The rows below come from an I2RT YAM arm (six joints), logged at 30 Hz.
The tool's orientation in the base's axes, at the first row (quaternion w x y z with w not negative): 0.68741 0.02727 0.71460 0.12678
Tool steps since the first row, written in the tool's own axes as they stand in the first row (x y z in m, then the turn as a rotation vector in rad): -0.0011 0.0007 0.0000 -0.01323 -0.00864 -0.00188; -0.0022 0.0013 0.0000 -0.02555 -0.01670 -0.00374; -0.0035 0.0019 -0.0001 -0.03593 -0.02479 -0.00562; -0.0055 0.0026 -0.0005 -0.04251 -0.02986 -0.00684; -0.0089 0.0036 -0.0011 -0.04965 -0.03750 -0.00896; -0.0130 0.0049 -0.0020 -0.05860 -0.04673 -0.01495; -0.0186 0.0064 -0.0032 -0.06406 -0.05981 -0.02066; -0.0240 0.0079 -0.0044 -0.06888 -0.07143 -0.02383; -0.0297 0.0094 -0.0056 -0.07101 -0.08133 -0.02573; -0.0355 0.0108 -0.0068 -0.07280 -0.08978 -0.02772; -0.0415 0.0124 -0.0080 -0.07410 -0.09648 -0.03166; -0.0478 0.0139 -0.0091 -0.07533 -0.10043 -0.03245
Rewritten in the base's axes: 0.0000 0.0004 0.0012 0.00002 -0.01144 0.01106; -0.0001 0.0008 0.0024 -0.00007 -0.02212 0.02136; -0.0002 0.0011 0.0038 -0.00029 -0.03243 0.02976; -0.0006 0.0013 0.0059 -0.00045 -0.03890 0.03510; -0.0011 0.0014 0.0095 -0.00114 -0.04812 0.04044; -0.0019 0.0017 0.0138 -0.00533 -0.05980 0.04729; -0.0030 0.0018 0.0196 -0.00892 -0.07443 0.04988; -0.0041 0.0019 0.0252 -0.01023 -0.08714 0.05212; -0.0052 0.0019 0.0312 -0.01065 -0.09744 0.05207; -0.0063 0.0019 0.0371 -0.01138 -0.10627 0.05202; -0.0074 0.0020 0.0434 -0.01431 -0.11359 0.05191; -0.0083 0.0019 0.0499 -0.01449 -0.11778 0.05226
